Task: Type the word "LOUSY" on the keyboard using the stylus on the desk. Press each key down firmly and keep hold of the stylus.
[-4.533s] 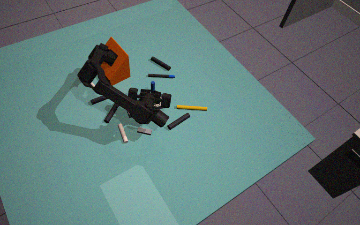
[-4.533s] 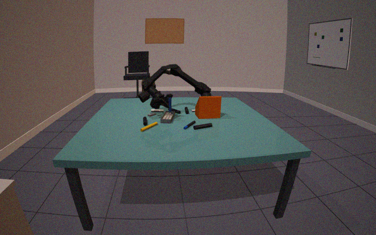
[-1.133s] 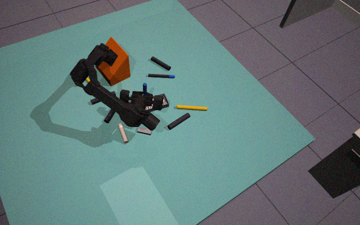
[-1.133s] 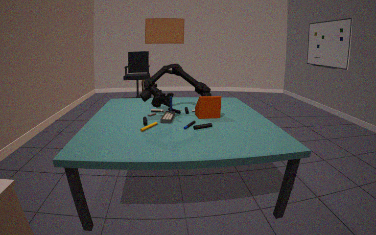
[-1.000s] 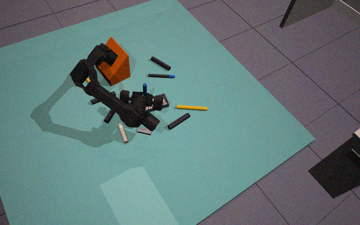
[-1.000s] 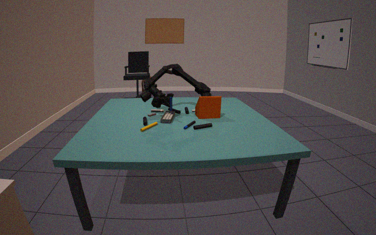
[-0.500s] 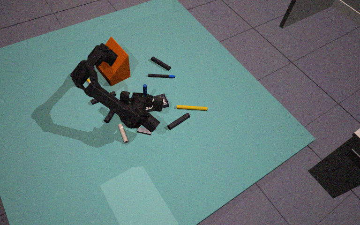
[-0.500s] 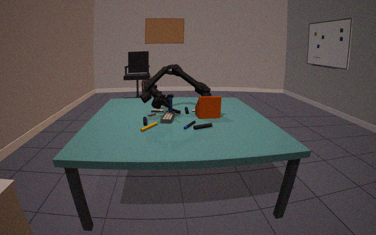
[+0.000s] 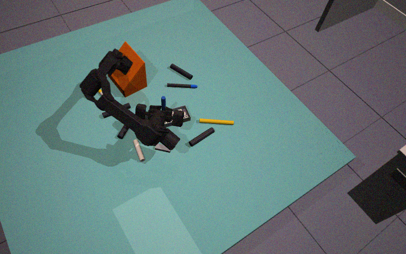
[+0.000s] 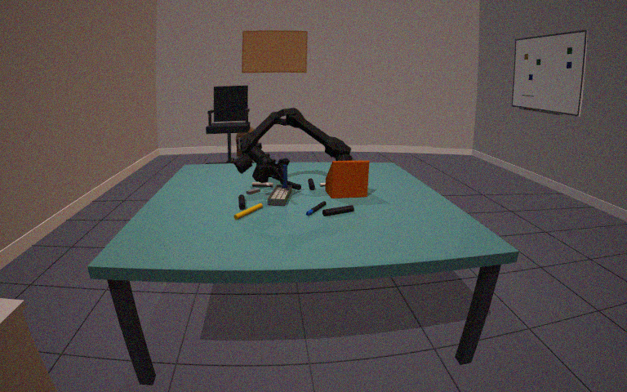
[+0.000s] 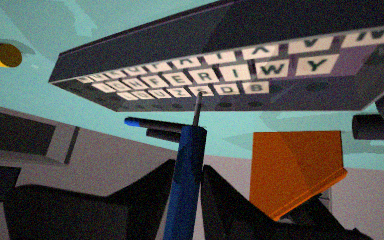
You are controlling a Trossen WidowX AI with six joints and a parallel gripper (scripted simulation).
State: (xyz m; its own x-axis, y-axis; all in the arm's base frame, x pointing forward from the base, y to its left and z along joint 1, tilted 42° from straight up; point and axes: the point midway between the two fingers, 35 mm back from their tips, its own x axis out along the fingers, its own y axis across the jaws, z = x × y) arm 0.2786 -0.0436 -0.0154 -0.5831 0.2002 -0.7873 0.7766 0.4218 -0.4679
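My gripper tip is 12 cm short of the grey block, 10 cm to the left of it and 7 cm above it. Also, from my gripper tip: stylus (1 cm below); blue-tipped pen (6 cm behind, 19 cm to the left, 6 cm below); whitish cylinder (7 cm ahead, 18 cm to the right, 6 cm below).
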